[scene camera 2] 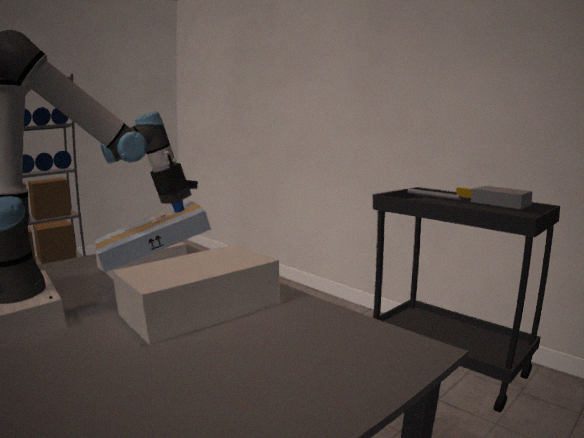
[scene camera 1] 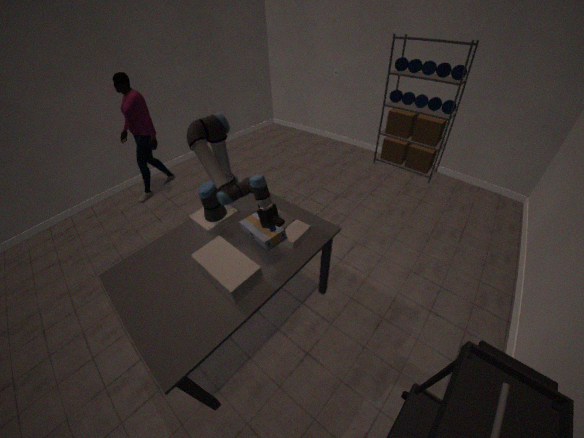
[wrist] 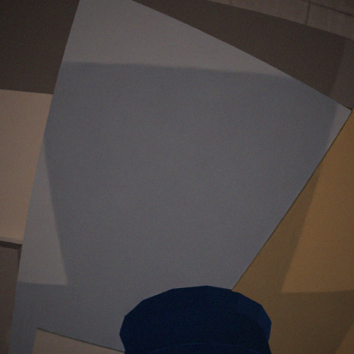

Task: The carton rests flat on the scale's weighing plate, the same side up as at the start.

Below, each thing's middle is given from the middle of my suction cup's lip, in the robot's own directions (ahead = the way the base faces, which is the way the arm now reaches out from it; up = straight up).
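Counting from my suction cup, I find the carton (scene camera 2: 143, 238) 10 cm behind, 2 cm to the left and 7 cm below. The beige block (scene camera 1: 232, 272) is 26 cm to the right of my suction cup and 14 cm behind it, and 15 cm below it.
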